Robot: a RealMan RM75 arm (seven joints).
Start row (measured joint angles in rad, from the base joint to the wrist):
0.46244, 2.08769, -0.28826, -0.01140, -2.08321, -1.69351, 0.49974
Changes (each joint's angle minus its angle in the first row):
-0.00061, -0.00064, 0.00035, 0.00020, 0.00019, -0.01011, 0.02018
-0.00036, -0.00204, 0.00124, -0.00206, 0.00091, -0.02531, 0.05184
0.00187, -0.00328, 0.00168, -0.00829, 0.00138, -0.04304, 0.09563
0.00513, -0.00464, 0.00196, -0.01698, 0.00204, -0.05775, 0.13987
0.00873, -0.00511, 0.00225, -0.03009, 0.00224, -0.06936, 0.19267
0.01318, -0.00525, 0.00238, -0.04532, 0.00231, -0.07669, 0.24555
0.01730, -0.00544, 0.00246, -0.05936, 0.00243, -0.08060, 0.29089
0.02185, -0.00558, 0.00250, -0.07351, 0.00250, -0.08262, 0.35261
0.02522, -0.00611, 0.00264, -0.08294, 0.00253, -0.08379, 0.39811
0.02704, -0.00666, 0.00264, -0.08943, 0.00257, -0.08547, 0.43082
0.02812, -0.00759, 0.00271, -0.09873, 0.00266, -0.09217, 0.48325
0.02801, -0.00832, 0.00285, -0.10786, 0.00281, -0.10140, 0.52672
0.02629, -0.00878, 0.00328, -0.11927, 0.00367, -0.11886, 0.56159
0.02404, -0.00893, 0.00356, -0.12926, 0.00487, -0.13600, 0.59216
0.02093, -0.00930, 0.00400, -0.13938, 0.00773, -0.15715, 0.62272
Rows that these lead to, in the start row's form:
0.46183, 2.08705, -0.28791, -0.01120, -2.08302, -1.70362, 0.51992
0.46208, 2.08565, -0.28702, -0.01346, -2.08230, -1.71882, 0.55158
0.46431, 2.08441, -0.28658, -0.01969, -2.08183, -1.73655, 0.59537
0.46757, 2.08305, -0.28630, -0.02838, -2.08117, -1.75126, 0.63961
0.47117, 2.08258, -0.28601, -0.04149, -2.08097, -1.76287, 0.69241
0.47562, 2.08244, -0.28588, -0.05672, -2.08090, -1.77020, 0.74529
0.47974, 2.08225, -0.28580, -0.07076, -2.08078, -1.77411, 0.79063
0.48429, 2.08211, -0.28576, -0.08491, -2.08071, -1.77613, 0.85235
0.48766, 2.08158, -0.28562, -0.09434, -2.08068, -1.77730, 0.89785
0.48948, 2.08103, -0.28562, -0.10083, -2.08064, -1.77898, 0.93056
0.49056, 2.08010, -0.28555, -0.11013, -2.08055, -1.78568, 0.98299
0.49045, 2.07937, -0.28541, -0.11926, -2.08040, -1.79491, 1.02646
0.48873, 2.07891, -0.28498, -0.13067, -2.07954, -1.81237, 1.06133
0.48648, 2.07876, -0.28470, -0.14066, -2.07834, -1.82951, 1.09190
0.48337, 2.07839, -0.28426, -0.15078, -2.07548, -1.85066, 1.12246

